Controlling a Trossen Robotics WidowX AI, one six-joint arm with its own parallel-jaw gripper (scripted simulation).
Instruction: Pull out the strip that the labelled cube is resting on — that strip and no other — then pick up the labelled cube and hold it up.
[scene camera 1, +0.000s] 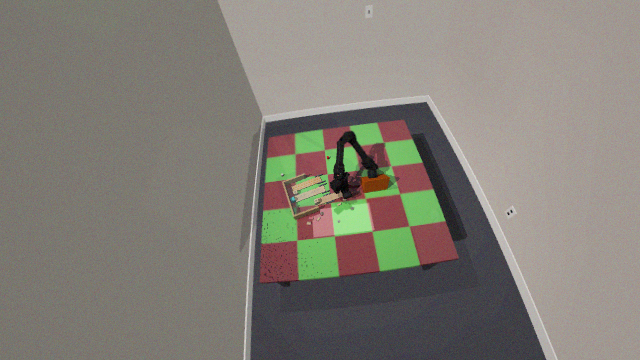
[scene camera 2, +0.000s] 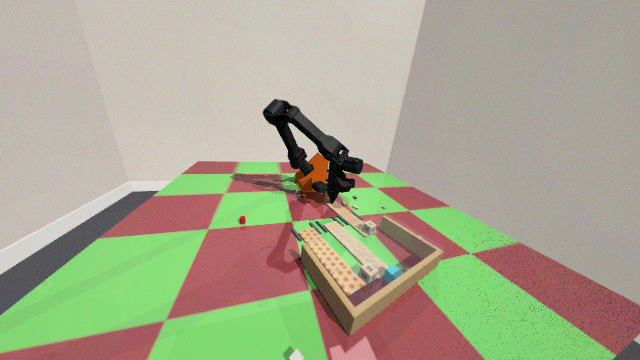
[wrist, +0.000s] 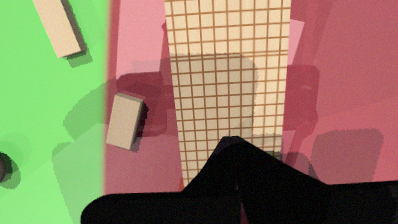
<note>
In view: the gripper (scene camera 2: 332, 203) and a small beige block (wrist: 126, 109).
The gripper also shows in the wrist view (wrist: 229, 144).
</note>
